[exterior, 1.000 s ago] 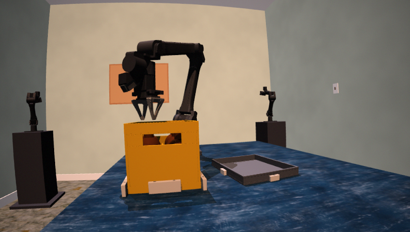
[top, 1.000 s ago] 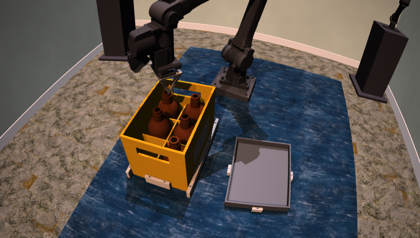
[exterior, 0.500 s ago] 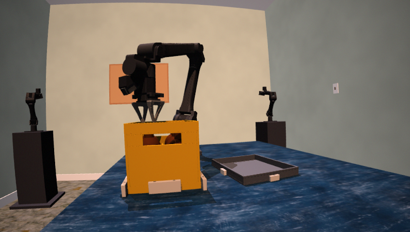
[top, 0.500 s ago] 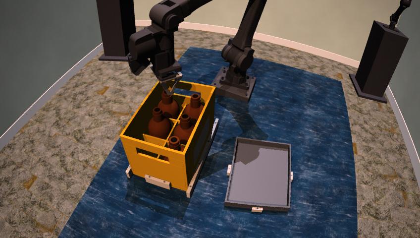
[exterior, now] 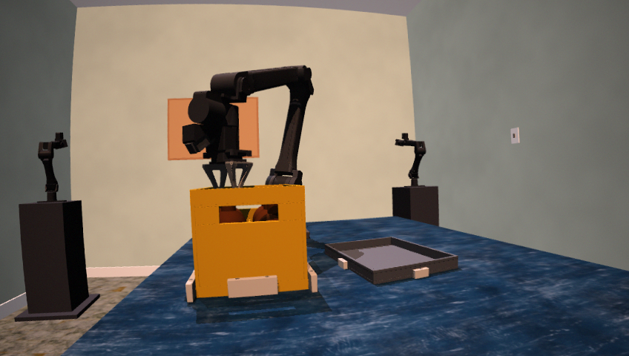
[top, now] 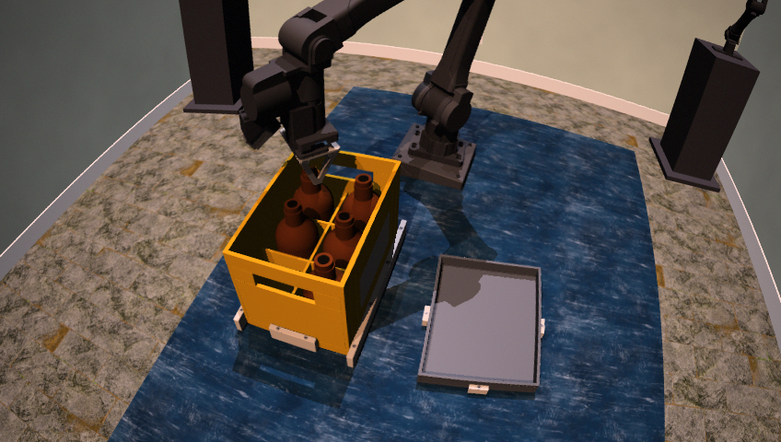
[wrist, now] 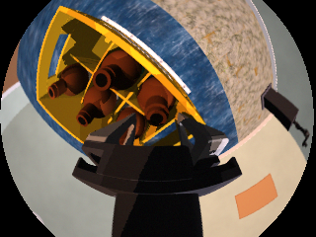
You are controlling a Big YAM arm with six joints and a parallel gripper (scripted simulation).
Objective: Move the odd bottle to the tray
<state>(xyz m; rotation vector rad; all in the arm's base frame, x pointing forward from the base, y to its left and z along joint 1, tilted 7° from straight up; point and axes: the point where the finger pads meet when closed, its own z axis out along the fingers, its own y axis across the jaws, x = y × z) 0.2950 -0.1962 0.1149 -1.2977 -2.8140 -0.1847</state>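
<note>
Now: hand 9 cm short of the orange crate, 4 cm to the right of it and 8 cm above it. The rest, counted from my hand: dark grey tray 13 cm ahead, 32 cm to the left, 15 cm below.
</note>
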